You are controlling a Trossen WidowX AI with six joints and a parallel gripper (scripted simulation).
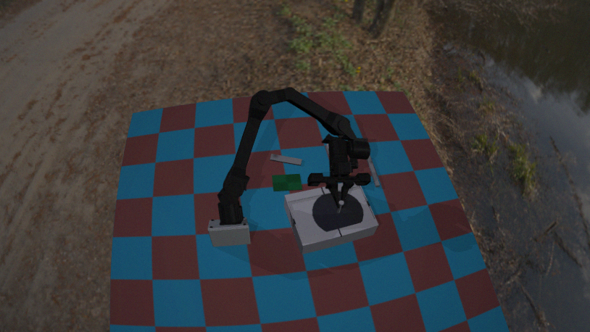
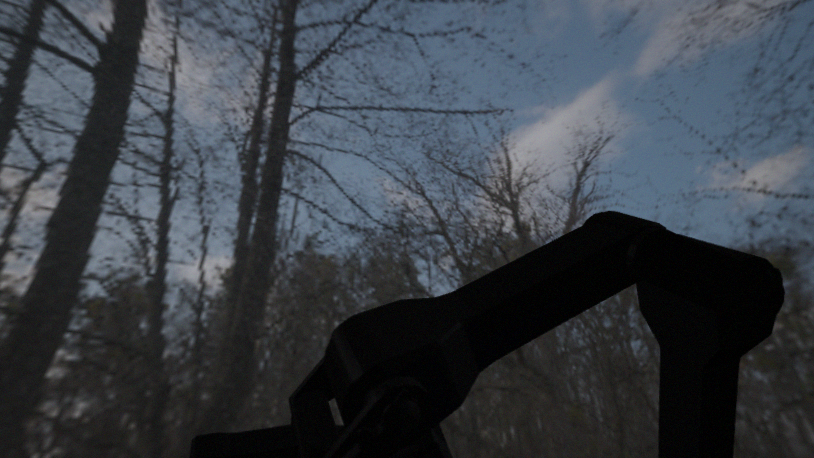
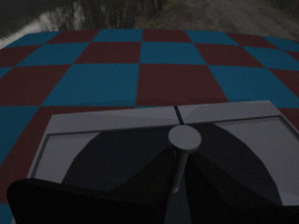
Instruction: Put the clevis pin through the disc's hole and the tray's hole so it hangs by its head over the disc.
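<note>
Now: gripper tip 50 mm above the steel tray, 20 mm past it and 10 mm to the right of it. Round my gripper tip: flat green piece (170 mm to the left, 140 mm behind, 90 mm below); steel clevis pin (10 mm to the left, 10 mm below); dark round disc (30 mm below, 10 mm to the left).
</note>
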